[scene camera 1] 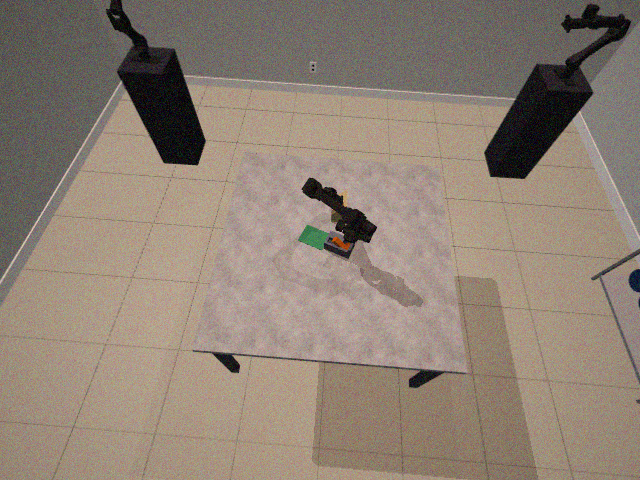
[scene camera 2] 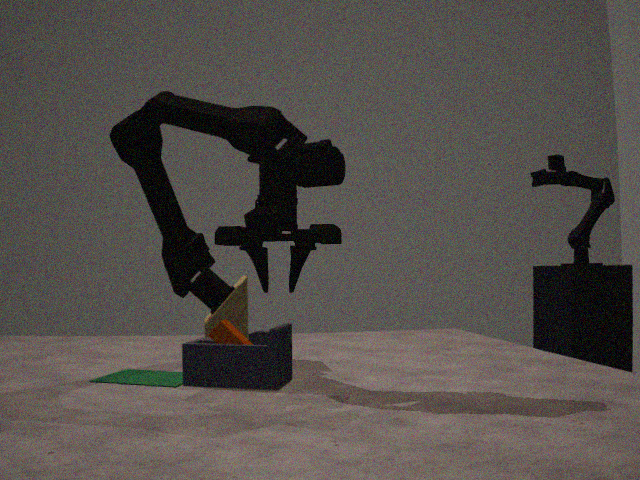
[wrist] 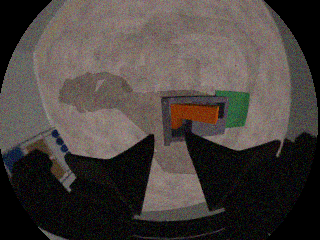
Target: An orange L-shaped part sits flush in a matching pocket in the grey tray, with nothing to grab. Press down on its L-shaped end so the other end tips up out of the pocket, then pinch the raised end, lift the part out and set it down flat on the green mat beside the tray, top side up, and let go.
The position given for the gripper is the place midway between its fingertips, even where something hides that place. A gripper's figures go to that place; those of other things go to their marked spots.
Labels:
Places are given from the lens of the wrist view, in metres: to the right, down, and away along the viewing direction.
gripper (wrist: 169, 136): 0.01, 0.02, 0.10
orange L-shaped part (wrist: 205, 113): 0.09, -0.01, 0.14
green mat (wrist: 238, 107): 0.26, -0.04, 0.20
The marked spots on the orange L-shaped part and the green mat are 0.19 m apart.

